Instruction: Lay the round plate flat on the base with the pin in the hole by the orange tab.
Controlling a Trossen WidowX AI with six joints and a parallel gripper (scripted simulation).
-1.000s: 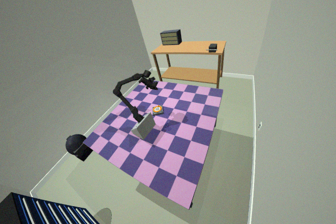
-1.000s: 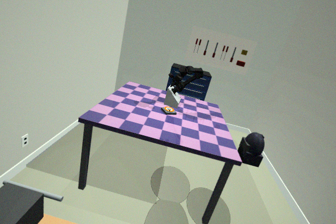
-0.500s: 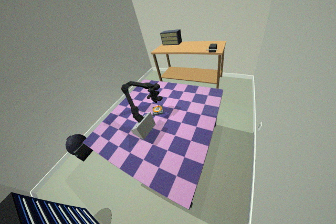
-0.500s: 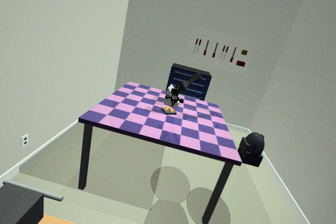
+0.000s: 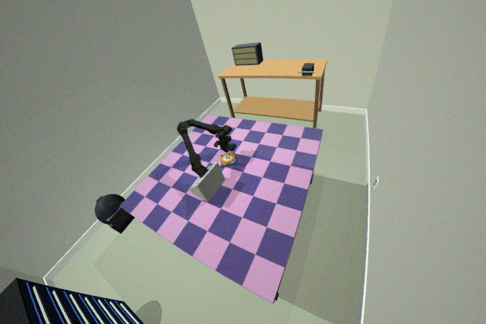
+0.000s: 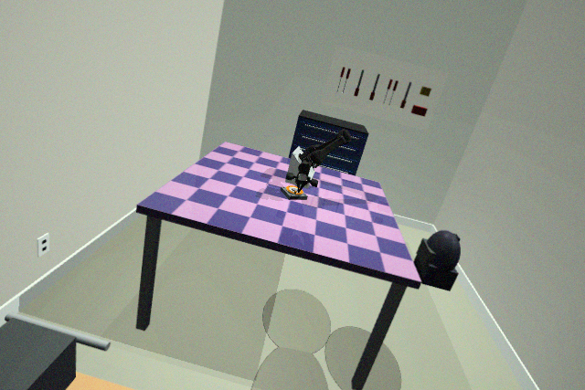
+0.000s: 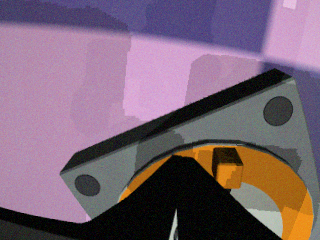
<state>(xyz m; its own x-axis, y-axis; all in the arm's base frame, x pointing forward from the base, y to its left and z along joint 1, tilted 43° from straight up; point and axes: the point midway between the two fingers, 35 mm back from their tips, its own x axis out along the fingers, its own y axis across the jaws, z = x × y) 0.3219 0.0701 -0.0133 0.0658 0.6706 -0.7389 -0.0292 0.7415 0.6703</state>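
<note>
The base is 40 mm behind my gripper tip, 30 mm to the right of it and 20 mm below it.
</note>
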